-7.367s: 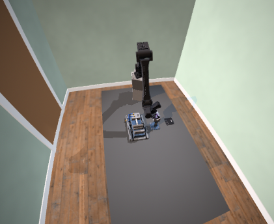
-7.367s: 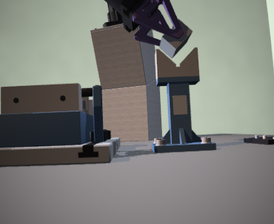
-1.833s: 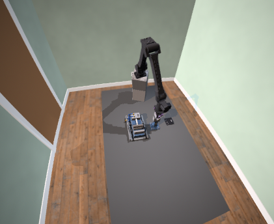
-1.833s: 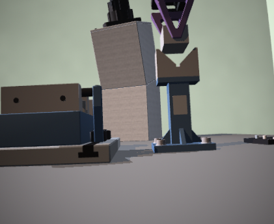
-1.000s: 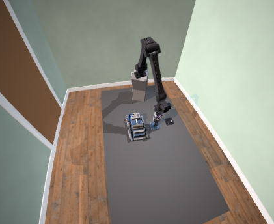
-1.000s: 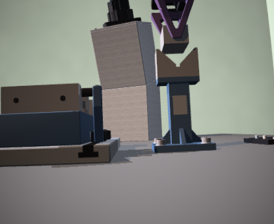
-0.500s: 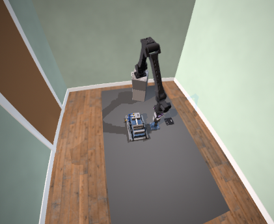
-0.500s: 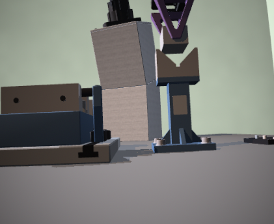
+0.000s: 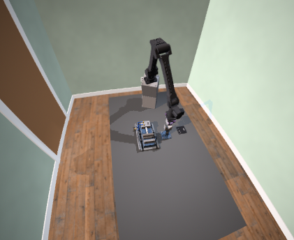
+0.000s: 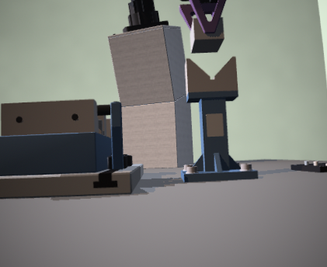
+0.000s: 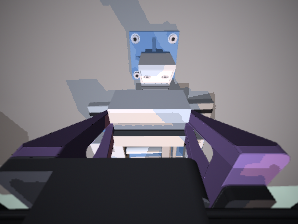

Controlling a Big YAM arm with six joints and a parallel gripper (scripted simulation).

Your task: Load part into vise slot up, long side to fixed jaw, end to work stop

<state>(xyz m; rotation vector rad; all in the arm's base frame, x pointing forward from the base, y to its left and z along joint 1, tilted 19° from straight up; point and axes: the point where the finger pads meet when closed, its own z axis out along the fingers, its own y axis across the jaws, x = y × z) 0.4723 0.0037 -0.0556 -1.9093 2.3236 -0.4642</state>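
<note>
Now: the moving jaw 200 mm to the right of my hand and 120 mm below it. From my hand the other things lie so: dark work stop rod (160 mm to the right, 110 mm below, 40 mm ahead); then part (right at my hand); then air cylinder rod (190 mm to the right, 120 mm below, 60 mm behind).
</note>
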